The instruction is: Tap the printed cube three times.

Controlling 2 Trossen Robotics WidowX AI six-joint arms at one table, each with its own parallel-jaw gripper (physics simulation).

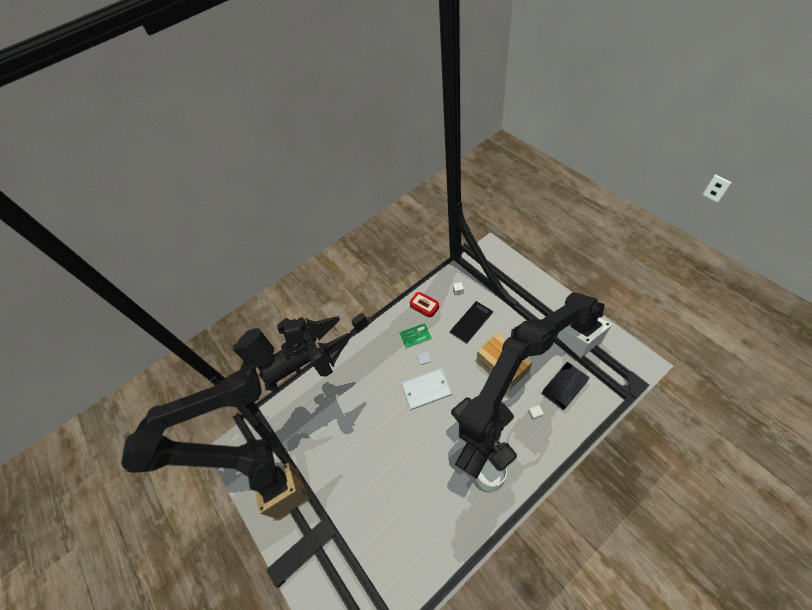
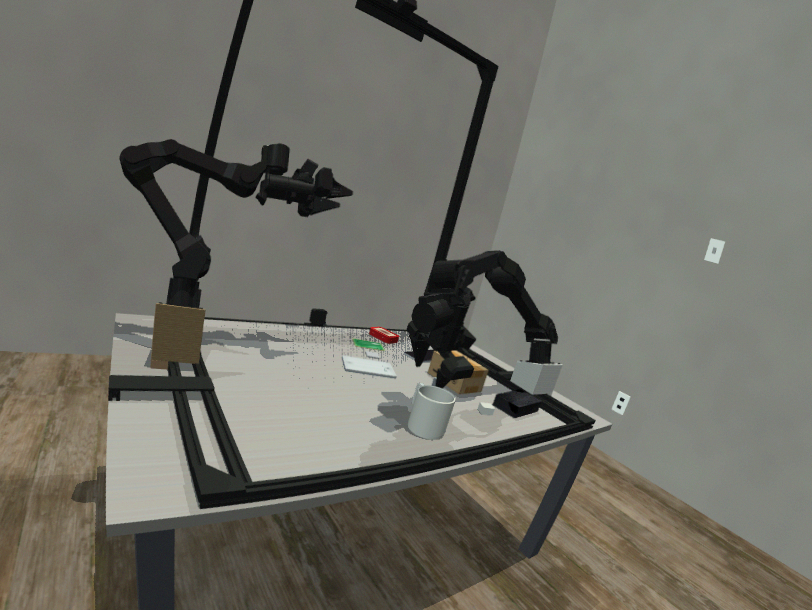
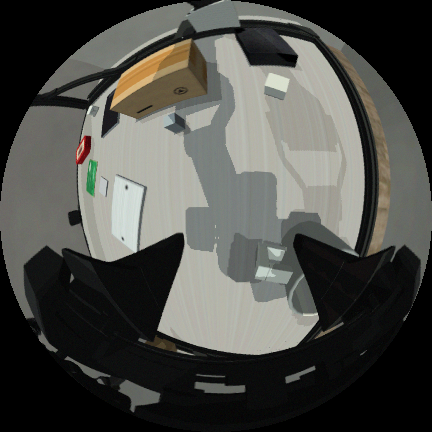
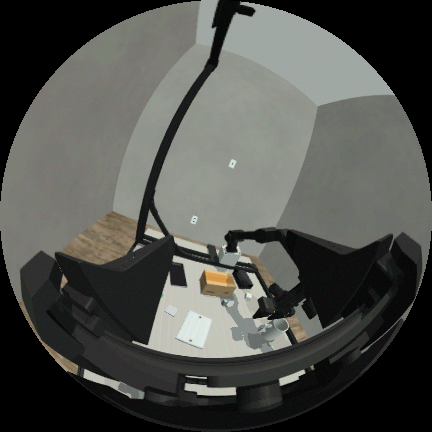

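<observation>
Three small pale cubes show, and I cannot tell a print on any. One cube [image 1: 536, 411] [image 2: 485, 408] [image 3: 276, 85] [image 4: 248, 296] lies near the black case. A greyer cube [image 3: 174, 122] [image 4: 227, 302] lies beside the cardboard box. A third cube [image 1: 458, 287] [image 3: 93, 110] lies at the table's far corner. My left gripper [image 1: 487, 457] [image 2: 429, 372] [image 3: 241, 239] is open and empty, pointing down above the table, with one finger close to the mug. It is apart from the cubes. My right gripper [image 2: 345, 198] is open and empty, raised high at the left.
A pale mug [image 1: 491, 478] [image 2: 430, 413] [image 4: 280, 327] stands by the left gripper. The cardboard box [image 2: 467, 380] [image 3: 160, 80] [image 4: 217, 282] and black case [image 1: 565, 385] [image 3: 265, 46] stand near the left arm's base. A white plate [image 1: 426, 388] [image 3: 128, 212], green board [image 1: 415, 335] and red object [image 1: 424, 304] lie farther back.
</observation>
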